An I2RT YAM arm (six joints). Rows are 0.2 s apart.
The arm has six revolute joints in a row. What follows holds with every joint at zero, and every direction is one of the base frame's. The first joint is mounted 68 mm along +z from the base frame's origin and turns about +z. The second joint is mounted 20 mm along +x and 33.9 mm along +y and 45.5 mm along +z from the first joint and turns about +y. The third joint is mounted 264 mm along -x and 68.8 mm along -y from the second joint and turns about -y. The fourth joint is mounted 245 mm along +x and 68.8 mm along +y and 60 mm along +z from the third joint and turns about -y. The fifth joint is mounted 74 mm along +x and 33.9 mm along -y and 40.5 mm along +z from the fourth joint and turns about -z. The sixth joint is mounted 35.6 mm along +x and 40.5 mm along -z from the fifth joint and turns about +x. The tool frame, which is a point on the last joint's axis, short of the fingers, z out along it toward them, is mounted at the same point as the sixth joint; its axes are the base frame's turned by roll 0, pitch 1.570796 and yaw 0 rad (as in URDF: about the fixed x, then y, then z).
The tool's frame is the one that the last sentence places.
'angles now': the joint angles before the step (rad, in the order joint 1, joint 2, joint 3, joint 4, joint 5, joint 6). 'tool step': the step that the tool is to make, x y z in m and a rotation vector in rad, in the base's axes. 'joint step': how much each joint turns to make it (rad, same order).
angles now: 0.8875 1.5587 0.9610 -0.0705 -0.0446 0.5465
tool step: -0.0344 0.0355 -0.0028 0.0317 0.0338 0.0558
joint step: 0.1457 0.0387 0.0240 0.0234 0.0425 0.0915
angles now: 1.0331 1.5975 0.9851 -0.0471 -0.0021 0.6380
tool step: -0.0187 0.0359 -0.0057 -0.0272 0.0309 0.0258
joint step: 0.0973 0.0979 0.0963 -0.0381 0.0465 0.0562
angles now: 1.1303 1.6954 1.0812 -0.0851 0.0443 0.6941
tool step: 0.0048 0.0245 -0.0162 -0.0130 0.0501 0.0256
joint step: 0.0122 0.1151 0.0812 0.0005 -0.0364 0.0213
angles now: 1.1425 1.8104 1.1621 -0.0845 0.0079 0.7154
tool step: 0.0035 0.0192 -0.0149 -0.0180 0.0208 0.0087
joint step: 0.0110 0.0927 0.0668 0.0010 -0.0061 0.0101
